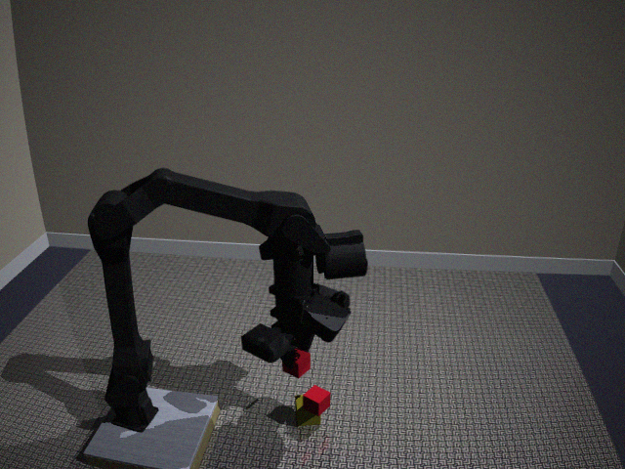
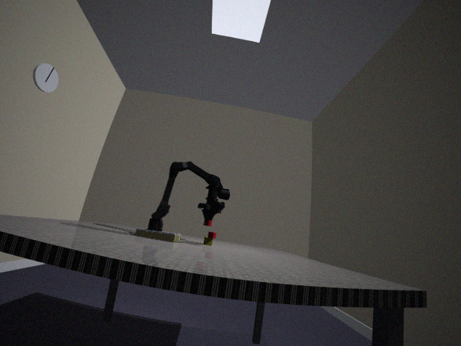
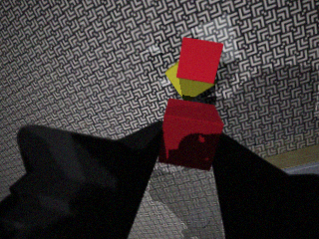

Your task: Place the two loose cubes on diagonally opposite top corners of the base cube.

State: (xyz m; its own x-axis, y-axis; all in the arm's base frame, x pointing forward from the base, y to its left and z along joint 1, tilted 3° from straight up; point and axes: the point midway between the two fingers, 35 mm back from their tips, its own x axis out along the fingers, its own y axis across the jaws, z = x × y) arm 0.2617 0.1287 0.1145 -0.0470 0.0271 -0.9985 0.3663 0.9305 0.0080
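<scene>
The yellow base cube is 10 cm below my gripper tip, 2 cm ahead of it and 1 cm to the right of it.
</scene>
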